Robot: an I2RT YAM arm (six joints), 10 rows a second.
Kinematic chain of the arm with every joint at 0, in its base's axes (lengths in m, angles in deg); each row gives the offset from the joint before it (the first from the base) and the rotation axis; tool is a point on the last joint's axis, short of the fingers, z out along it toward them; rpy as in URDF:
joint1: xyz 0 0 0.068 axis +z
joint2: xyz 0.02 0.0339 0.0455 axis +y
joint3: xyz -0.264 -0.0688 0 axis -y
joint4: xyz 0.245 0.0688 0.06 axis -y
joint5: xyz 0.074 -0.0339 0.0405 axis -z
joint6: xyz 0.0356 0 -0.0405 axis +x
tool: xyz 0 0 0 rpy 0 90 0
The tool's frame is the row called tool.
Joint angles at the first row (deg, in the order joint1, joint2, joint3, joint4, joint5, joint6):
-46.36, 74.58, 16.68, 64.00, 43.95, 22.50
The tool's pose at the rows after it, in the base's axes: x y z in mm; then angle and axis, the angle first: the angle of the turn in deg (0 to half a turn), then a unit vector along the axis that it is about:
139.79 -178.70 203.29 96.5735 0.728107 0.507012 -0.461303
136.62 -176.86 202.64 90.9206 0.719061 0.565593 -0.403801
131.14 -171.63 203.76 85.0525 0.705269 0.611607 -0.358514
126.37 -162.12 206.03 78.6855 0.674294 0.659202 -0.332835
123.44 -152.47 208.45 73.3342 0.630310 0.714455 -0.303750
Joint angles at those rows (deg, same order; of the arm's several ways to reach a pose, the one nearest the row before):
-46.74, 73.89, 14.81, 67.75, 35.46, 22.74
-48.39, 72.89, 13.36, 69.07, 25.42, 25.38
-49.85, 71.67, 11.28, 72.69, 17.05, 27.21
-50.32, 70.87, 8.75, 78.96, 10.15, 27.33
-50.36, 70.08, 6.77, 84.00, 3.56, 27.34

